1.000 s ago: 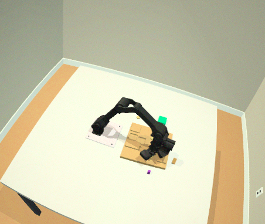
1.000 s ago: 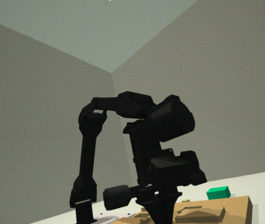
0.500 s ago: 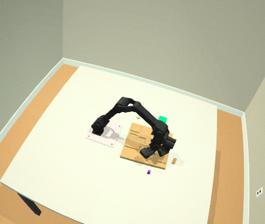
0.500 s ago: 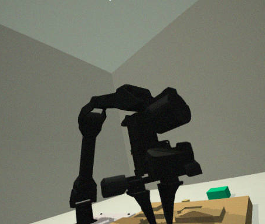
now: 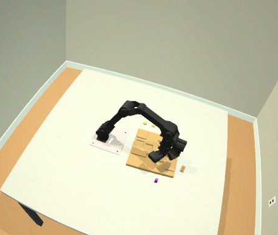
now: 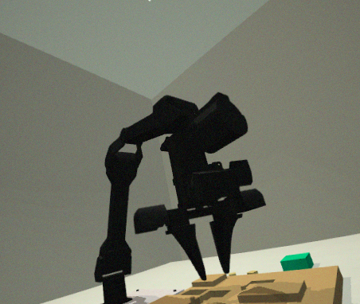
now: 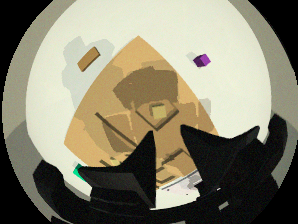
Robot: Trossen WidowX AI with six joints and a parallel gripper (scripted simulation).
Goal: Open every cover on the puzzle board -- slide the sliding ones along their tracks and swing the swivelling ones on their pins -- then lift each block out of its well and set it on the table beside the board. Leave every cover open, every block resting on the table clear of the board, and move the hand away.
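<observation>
The purple block is 2 cm ahead of my gripper tip, 11 cm to the right of it and 6 cm below it. From my gripper tip the other things lie so: orange block (16 cm ahead, 3 cm to the left, 7 cm below); then green block (1 cm behind, 33 cm to the left, 6 cm below).
</observation>
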